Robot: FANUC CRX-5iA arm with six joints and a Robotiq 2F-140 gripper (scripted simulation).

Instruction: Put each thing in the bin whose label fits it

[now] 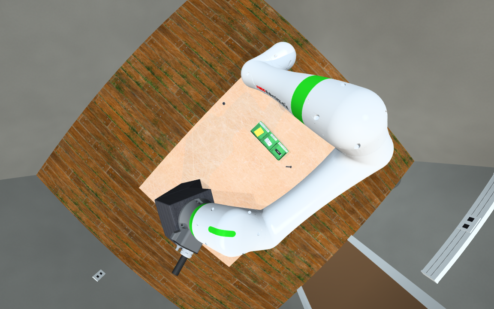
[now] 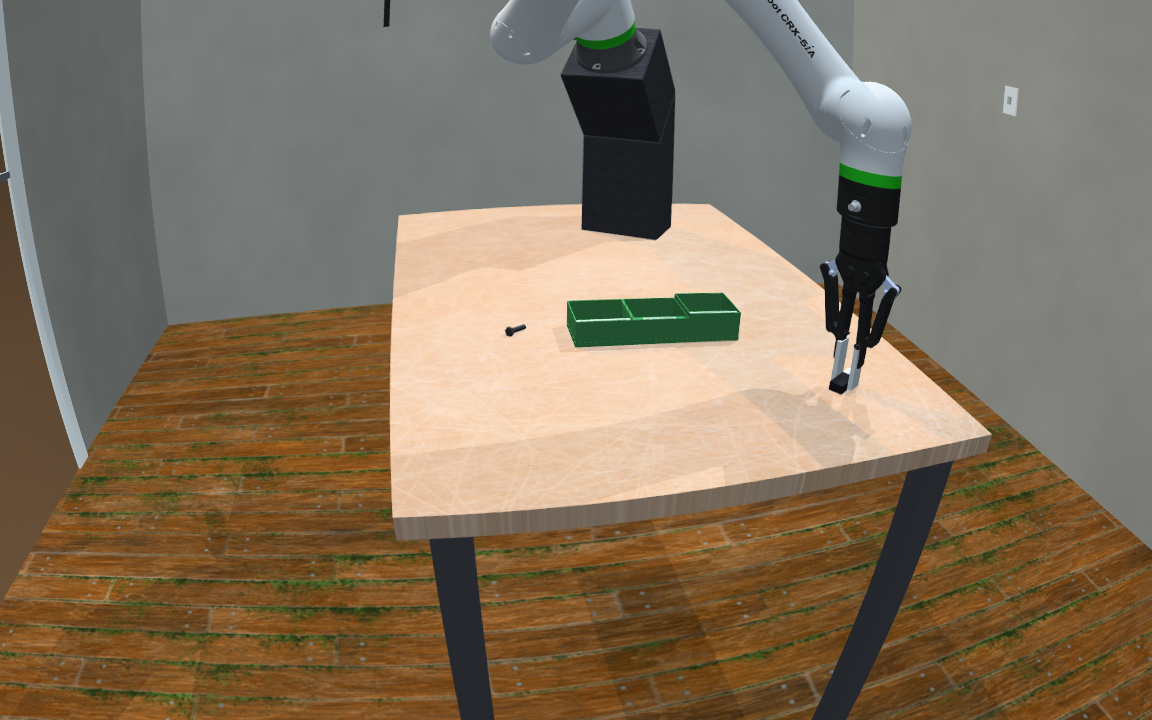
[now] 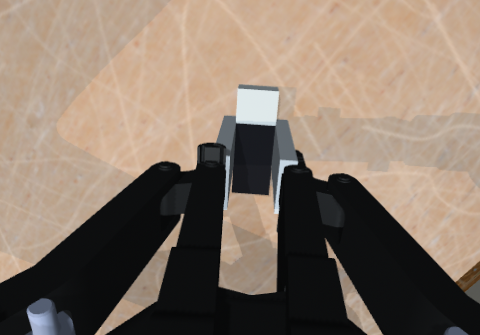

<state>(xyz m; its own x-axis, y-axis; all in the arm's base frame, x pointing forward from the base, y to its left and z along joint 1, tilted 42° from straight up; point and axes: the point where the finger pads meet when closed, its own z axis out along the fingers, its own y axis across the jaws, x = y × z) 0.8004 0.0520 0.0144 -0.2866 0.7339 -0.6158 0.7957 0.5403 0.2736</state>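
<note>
The black-and-white eraser lies 1 cm to the left of my hand and 3 cm below it. From my hand the other things lie so: small black round piece 21 cm behind, 18 cm to the left, 3 cm below; then yellow pad 25 cm behind, 9 cm to the right, 2 cm below; then green three-part bin 26 cm behind, 18 cm to the right, 1 cm below.
</note>
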